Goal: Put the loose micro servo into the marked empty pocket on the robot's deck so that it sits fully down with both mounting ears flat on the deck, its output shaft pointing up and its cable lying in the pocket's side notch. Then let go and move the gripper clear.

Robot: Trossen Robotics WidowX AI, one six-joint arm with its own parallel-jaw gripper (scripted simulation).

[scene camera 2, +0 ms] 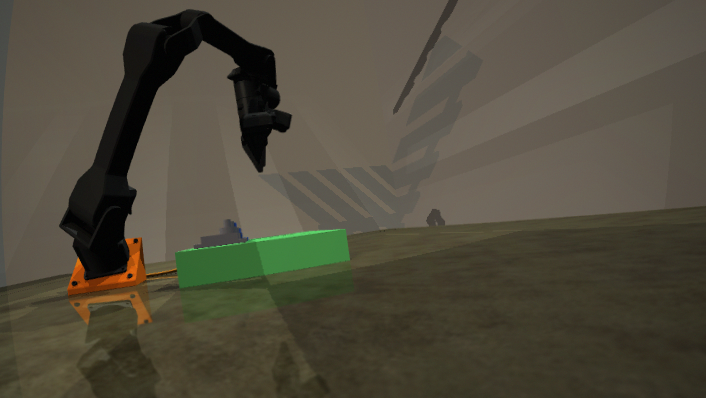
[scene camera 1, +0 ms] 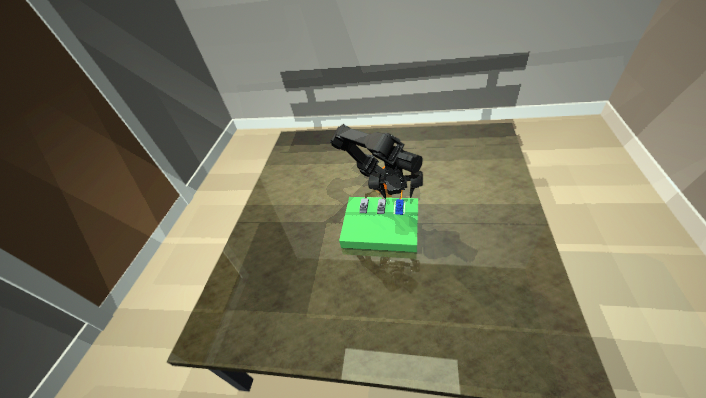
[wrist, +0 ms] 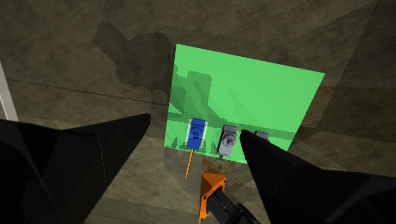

my gripper: scene camera 2; scene camera 1 398, 197; wrist
same spot on my gripper: [scene camera 2: 255, 137] = [wrist: 292, 208]
same spot on green deck: [scene camera 1: 388, 231] = [scene camera 2: 294, 234]
